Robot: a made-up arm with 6 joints.
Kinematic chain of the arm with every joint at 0, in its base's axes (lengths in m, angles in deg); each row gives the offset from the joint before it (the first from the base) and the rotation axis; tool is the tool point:
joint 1: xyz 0 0 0.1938 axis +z
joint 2: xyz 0 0.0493 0 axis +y
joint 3: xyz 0 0 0.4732 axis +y
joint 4: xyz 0 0 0.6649 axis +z
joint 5: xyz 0 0 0 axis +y
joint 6: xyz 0 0 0.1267 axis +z
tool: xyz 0 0 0
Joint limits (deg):
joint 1: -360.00..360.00
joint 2: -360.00..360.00
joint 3: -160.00..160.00
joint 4: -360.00..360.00
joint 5: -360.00..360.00
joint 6: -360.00..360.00
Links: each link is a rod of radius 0.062 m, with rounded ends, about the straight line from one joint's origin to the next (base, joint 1, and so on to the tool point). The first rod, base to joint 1, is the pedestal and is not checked.
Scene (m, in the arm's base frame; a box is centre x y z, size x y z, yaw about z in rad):
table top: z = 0
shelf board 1: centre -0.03 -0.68 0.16 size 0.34 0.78 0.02 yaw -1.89
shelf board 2: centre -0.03 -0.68 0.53 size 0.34 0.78 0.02 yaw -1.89
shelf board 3: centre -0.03 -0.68 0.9 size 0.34 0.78 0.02 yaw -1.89
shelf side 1: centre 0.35 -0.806 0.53 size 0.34 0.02 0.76 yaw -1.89
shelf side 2: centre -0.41 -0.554 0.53 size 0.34 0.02 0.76 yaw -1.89
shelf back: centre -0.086 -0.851 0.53 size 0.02 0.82 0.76 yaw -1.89
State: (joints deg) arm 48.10 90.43 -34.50 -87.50 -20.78 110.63
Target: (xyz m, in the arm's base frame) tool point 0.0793 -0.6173 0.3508
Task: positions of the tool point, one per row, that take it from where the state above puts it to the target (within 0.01 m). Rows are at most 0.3 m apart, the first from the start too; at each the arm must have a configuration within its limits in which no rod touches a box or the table.
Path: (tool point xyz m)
1: 0.4596 0.8550 0.8278
2: 0.2506 0.7303 0.9731
3: 0.0815 0.5402 1.0562
4: -0.0265 0.3128 1.0718
5: -0.0657 0.0815 1.0208
6: -0.0425 -0.1199 0.9095
7: 0.0240 -0.2645 0.7497
8: 0.1060 -0.3367 0.5573
9: 0.1726 -0.3350 0.3508
10: 0.1600 -0.3946 0.3716
11: 0.1425 -0.4637 0.3801
12: 0.1164 -0.5393 0.3737
13: 0.0793 -0.6173 0.3508

